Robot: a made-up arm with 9 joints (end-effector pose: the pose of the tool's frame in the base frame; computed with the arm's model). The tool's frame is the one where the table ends.
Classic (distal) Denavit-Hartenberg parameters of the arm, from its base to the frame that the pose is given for. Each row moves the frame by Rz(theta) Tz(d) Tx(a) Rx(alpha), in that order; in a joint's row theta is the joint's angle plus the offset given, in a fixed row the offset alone. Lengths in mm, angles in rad.
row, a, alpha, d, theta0
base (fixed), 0, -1.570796, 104.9, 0
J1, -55, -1.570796, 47.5, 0
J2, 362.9, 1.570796, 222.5, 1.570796
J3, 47.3, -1.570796, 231, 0
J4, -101.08, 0, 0, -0.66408
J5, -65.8, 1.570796, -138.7, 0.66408
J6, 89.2, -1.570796, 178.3, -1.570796
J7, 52.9, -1.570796, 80, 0
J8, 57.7, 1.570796, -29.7, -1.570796
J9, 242.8, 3.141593, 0, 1.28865
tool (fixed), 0, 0, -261.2, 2.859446
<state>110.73 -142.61 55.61 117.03 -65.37 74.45 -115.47 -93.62 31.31</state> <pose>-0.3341 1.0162 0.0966 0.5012 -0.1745 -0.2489 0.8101</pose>
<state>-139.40 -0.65 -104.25 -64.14 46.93 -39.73 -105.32 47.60 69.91</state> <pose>0.1975 0.1199 0.3976 -0.0026 -0.4066 0.9090 0.0910</pose>
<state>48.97 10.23 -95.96 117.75 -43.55 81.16 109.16 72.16 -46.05</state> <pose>-0.0055 -0.6522 -0.1873 -0.6106 -0.6239 -0.2940 0.3893</pose>
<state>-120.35 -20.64 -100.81 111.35 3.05 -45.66 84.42 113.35 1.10</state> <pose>0.2794 0.0006 0.4746 -0.3234 -0.5790 0.5878 0.4633</pose>
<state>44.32 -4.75 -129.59 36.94 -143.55 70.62 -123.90 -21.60 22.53</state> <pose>-0.0902 -0.2475 -0.6244 0.4050 -0.4653 0.2687 0.7398</pose>
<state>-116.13 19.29 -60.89 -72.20 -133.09 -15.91 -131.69 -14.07 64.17</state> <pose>-0.2581 -0.1705 -0.0311 0.8956 0.2141 0.3511 0.1699</pose>
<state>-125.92 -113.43 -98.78 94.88 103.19 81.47 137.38 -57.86 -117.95</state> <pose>0.5118 0.3274 0.5393 -0.5090 0.3452 0.7881 0.0252</pose>
